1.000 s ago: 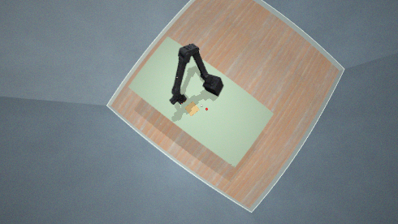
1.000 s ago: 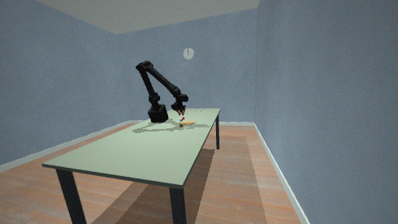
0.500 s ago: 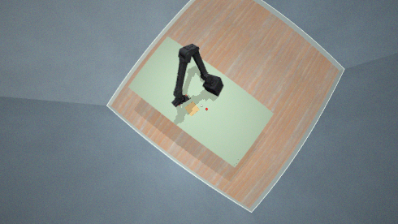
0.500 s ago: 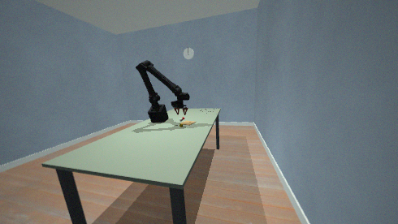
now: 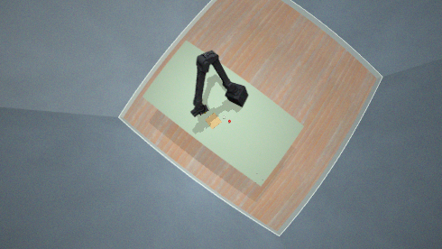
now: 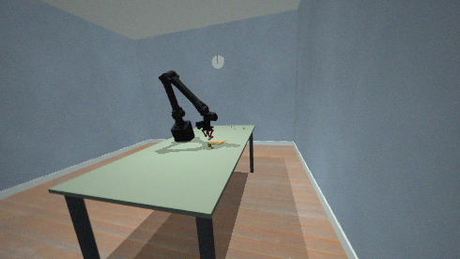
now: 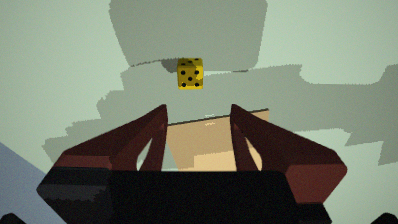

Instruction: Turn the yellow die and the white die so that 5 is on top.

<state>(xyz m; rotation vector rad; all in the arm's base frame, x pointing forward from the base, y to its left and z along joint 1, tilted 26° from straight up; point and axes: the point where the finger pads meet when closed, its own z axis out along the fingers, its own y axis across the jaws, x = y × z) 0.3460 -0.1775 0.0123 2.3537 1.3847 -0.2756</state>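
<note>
Now: the yellow die 8 cm below my hand and 1 cm ahead of it. From my hand the other things lie so: tan mat (14 cm to the left, 9 cm below, 4 cm ahead); red die (30 cm to the left, 8 cm below, 6 cm behind); white die (22 cm to the left, 8 cm below, 7 cm behind).
</note>
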